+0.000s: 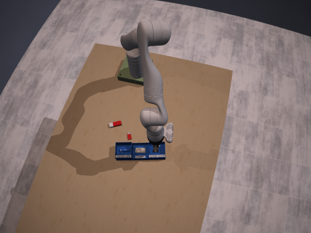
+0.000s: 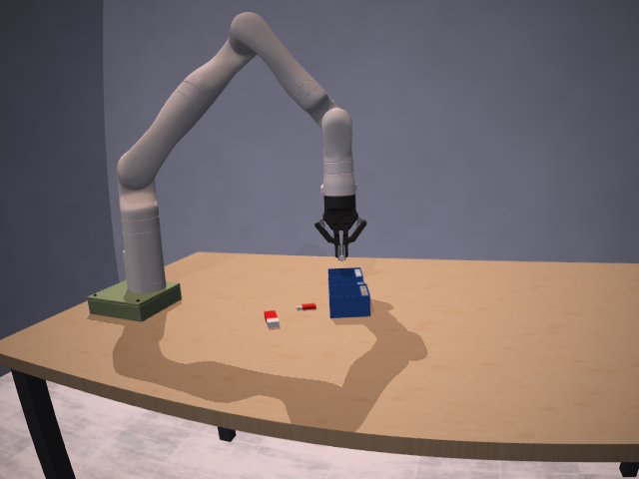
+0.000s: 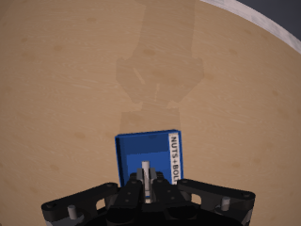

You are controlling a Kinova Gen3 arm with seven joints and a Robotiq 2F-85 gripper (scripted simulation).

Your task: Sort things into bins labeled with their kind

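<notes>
The blue bin row lies 4 cm ahead of my hand, 7 cm to the right of it and 7 cm below it. Also, from my hand: blue battery 7 cm ahead, 15 cm to the right, 8 cm below; then white domino 4 cm ahead, 8 cm to the right, 8 cm below; then grey bolt 1 cm to the right, 1 cm below.
</notes>
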